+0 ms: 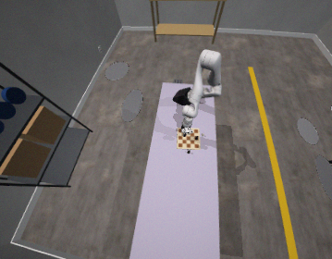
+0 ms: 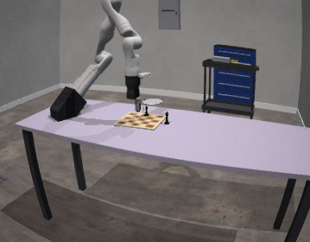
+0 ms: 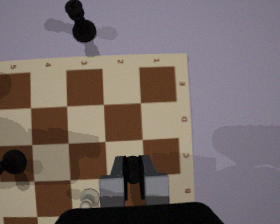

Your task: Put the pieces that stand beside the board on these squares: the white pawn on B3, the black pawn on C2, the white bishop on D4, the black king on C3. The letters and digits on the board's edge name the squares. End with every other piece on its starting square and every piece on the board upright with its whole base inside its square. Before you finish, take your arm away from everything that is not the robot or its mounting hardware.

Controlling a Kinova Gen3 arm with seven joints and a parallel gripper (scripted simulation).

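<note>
The chessboard lies 10 mm behind my hand, 40 mm to the left of it and 80 mm below it. From my hand the other things lie so: white pawn: 50 mm behind, 30 mm to the left, 70 mm below; black king: 120 mm ahead, 70 mm to the left, 60 mm below; black pawn: 10 mm below.
</note>
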